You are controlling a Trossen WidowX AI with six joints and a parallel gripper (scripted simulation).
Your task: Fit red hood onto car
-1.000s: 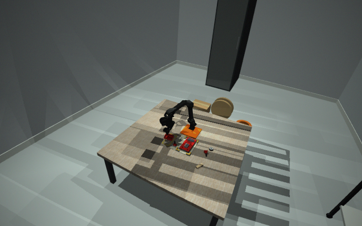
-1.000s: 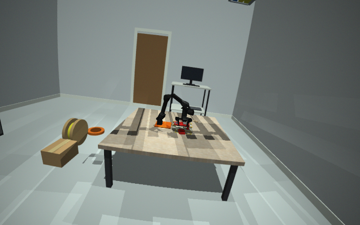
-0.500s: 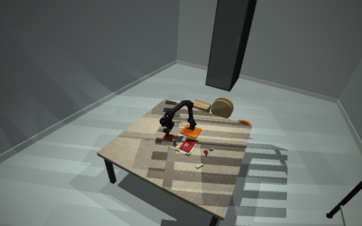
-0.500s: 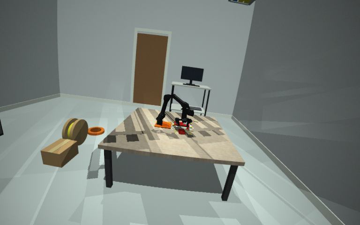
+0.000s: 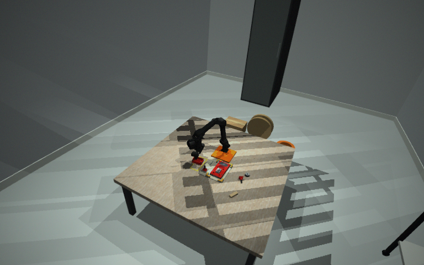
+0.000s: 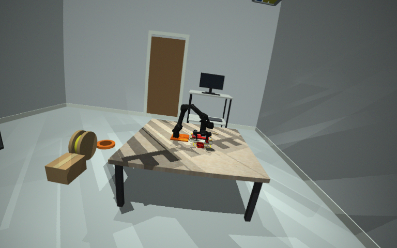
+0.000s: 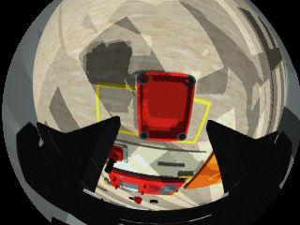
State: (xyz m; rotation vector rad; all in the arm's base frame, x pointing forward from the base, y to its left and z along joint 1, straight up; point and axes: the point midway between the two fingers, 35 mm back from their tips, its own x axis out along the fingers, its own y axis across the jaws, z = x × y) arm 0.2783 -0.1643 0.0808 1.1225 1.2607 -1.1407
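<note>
Now: gripper tip 50 mm above the red hood. Also, from my gripper tip: tan block 220 mm ahead, 440 mm to the left, 50 mm below.
</note>
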